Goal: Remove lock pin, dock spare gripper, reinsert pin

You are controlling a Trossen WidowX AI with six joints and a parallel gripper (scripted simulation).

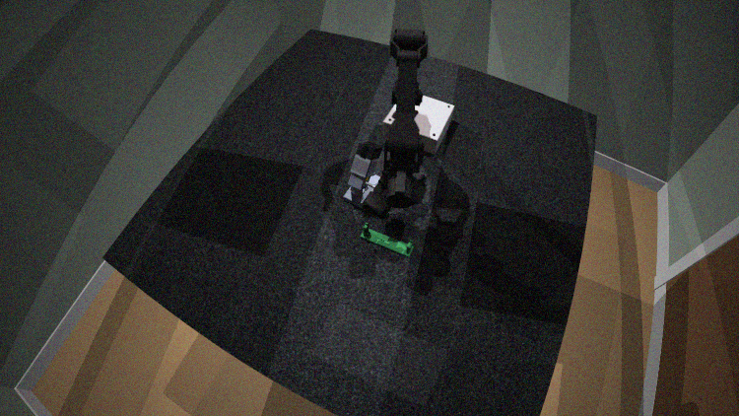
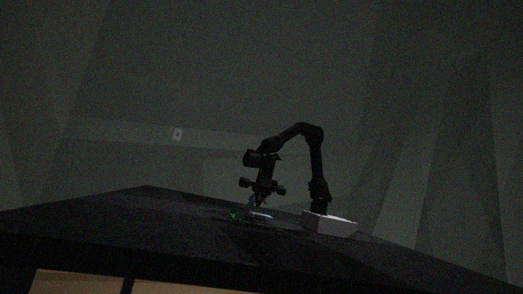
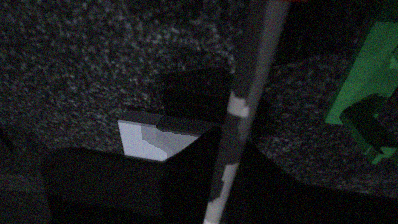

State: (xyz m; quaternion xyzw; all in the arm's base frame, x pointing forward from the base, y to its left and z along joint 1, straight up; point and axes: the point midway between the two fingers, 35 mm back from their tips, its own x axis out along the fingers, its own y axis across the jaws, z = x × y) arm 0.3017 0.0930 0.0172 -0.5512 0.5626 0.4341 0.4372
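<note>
Now: the socket 7 cm to the right of my gripper tip and 1 cm behind it. Round my gripper tip: green pad 9 cm ahead, 6 cm to the left, 3 cm below; then spare gripper 7 cm to the right, 7 cm above, 3 cm behind.
</note>
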